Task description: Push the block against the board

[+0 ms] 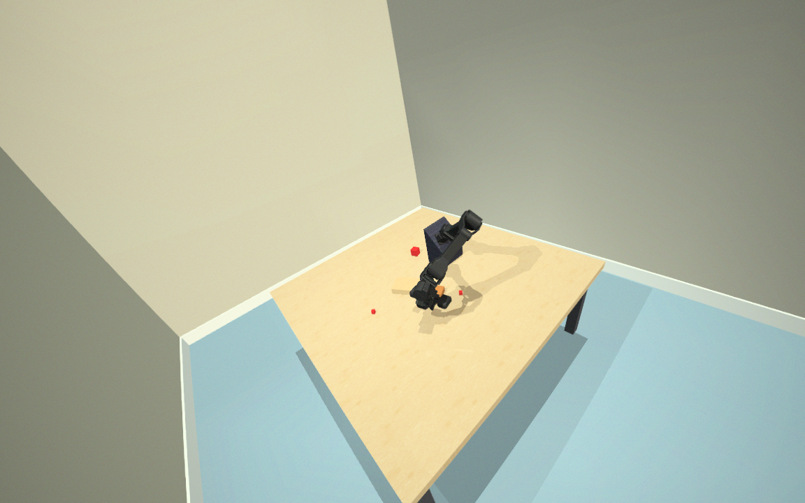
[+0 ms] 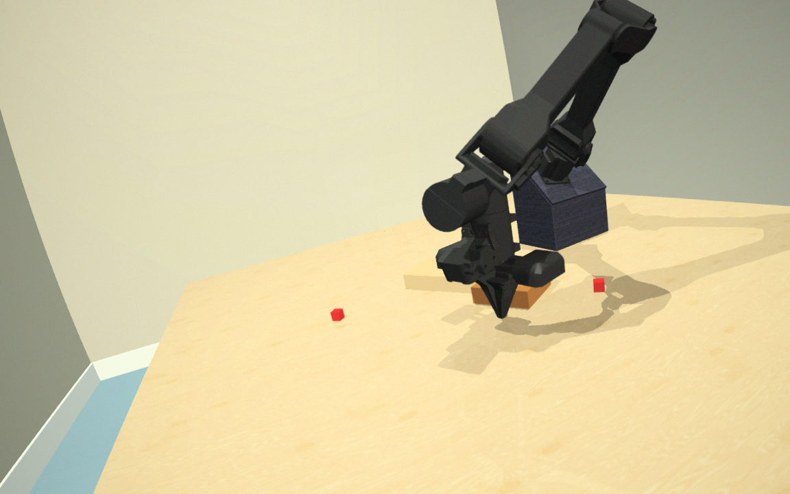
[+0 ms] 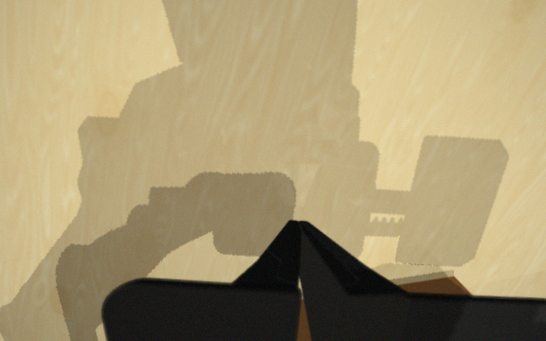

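Now: gripper tip 6 cm past the orange-brown square block, 7 cm to the left of it and 1 cm below it. Round my gripper tip: pale board: 1 cm behind, 21 cm to the right, 1 cm above.
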